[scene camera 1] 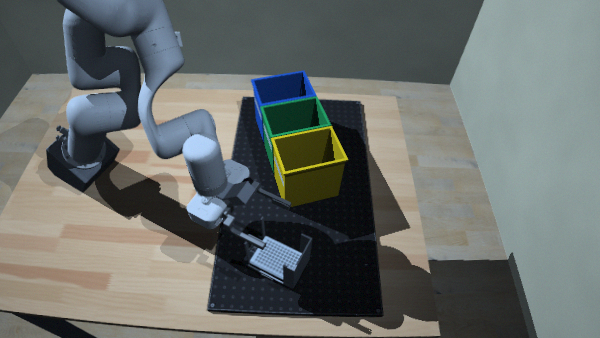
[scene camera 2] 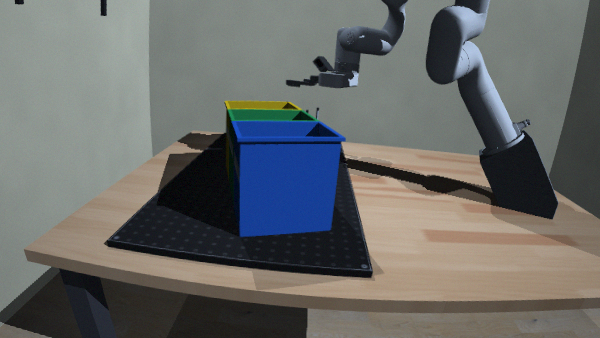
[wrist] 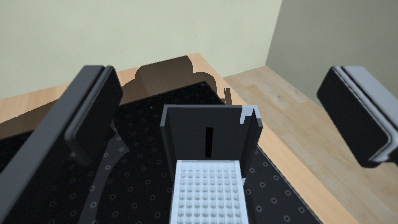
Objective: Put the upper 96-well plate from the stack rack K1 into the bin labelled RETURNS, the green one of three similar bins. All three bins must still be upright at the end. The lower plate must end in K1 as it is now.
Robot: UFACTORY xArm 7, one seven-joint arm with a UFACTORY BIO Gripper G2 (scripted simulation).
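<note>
Looking at the scene, I find a 96-well plate, and along with the plate there are a blue bin, a green bin and a yellow bin.
</note>
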